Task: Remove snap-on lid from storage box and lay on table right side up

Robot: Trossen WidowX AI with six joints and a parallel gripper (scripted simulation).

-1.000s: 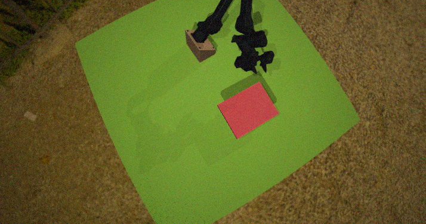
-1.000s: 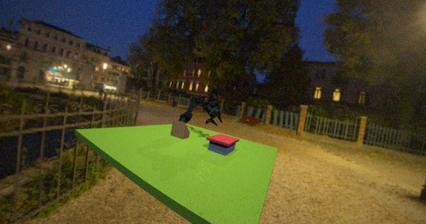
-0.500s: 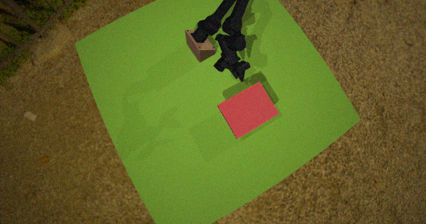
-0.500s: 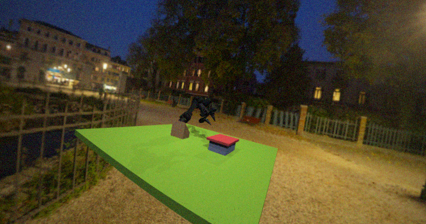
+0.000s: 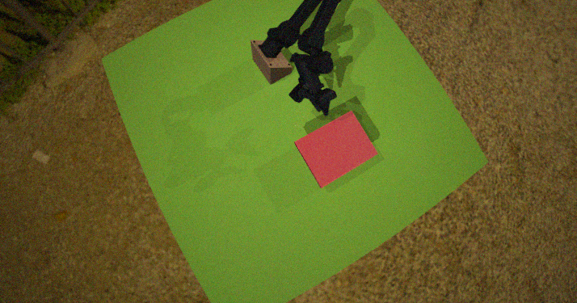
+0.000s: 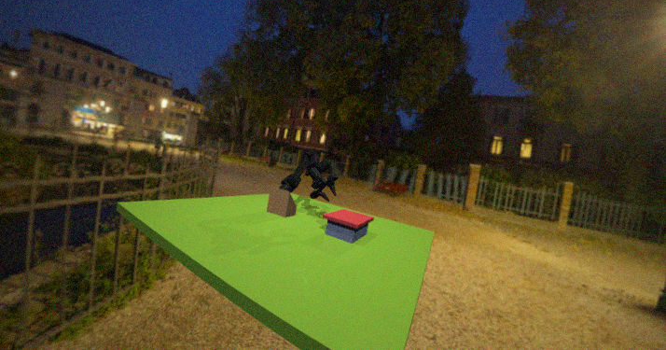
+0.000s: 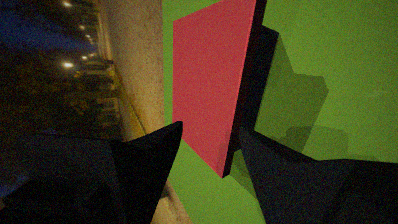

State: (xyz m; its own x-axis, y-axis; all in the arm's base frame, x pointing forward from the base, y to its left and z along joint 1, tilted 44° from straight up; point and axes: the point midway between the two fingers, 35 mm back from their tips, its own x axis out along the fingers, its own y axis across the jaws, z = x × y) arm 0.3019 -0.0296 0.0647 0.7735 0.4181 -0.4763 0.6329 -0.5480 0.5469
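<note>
Right now the red lid is 120 mm ahead of my gripper tip, 70 mm below it and 10 mm to the right of it. From my gripper tip the other things lie so: storage box: 120 mm below, 120 mm ahead, 10 mm to the right.
</note>
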